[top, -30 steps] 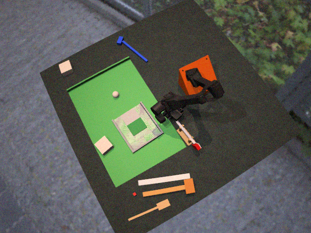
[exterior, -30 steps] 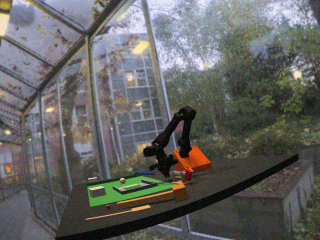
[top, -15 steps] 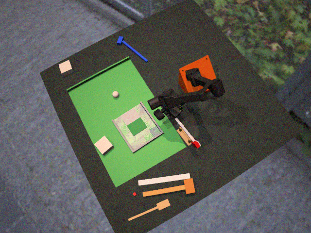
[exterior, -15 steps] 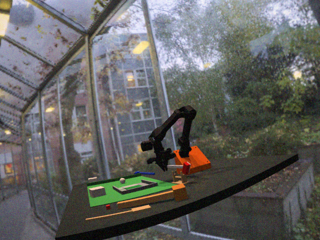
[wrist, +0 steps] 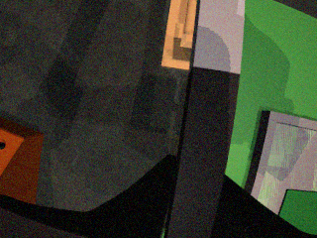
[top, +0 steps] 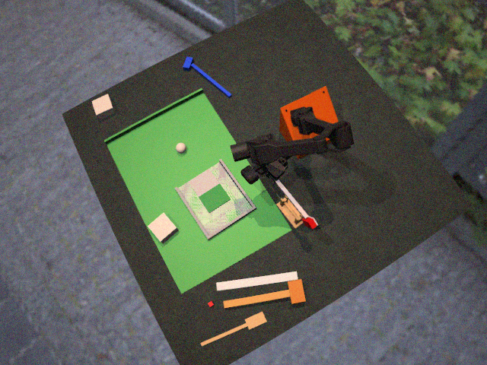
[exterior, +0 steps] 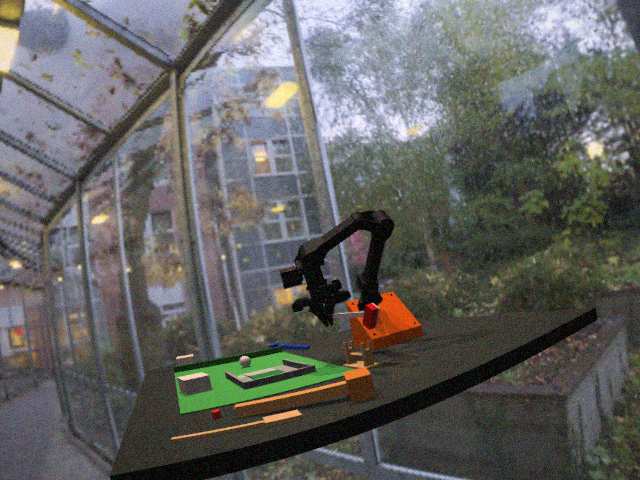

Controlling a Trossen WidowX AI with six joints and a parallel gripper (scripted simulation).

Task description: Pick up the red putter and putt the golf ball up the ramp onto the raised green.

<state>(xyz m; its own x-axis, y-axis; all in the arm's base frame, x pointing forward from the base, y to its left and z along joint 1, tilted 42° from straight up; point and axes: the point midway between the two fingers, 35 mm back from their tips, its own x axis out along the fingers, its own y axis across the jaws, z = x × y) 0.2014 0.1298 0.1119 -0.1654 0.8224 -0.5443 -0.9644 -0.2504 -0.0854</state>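
Now: gripper tip 30 mm past the red putter, 110 mm to the right of it and 30 mm below it. The rest, counted from my gripper tip: white golf ball 270 mm ahead, 290 mm to the right, 100 mm below; white bar 180 mm ahead, 320 mm to the left, 120 mm below; wooden stand 30 mm behind, 130 mm to the left, 90 mm below.
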